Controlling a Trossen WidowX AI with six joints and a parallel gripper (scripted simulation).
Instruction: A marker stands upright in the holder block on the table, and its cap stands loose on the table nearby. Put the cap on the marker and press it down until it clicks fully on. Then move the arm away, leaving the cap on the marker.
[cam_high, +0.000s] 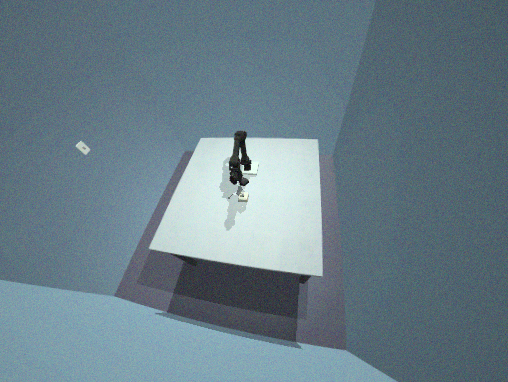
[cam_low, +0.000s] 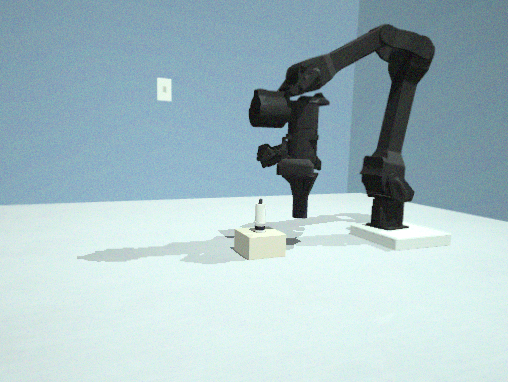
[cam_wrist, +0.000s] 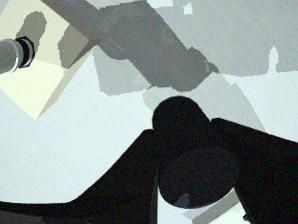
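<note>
My gripper tip is now 110 mm short of the cream holder block, 20 mm to the right of it and 50 mm above it. Also, from my gripper tip: dark cap 10 mm above.
</note>
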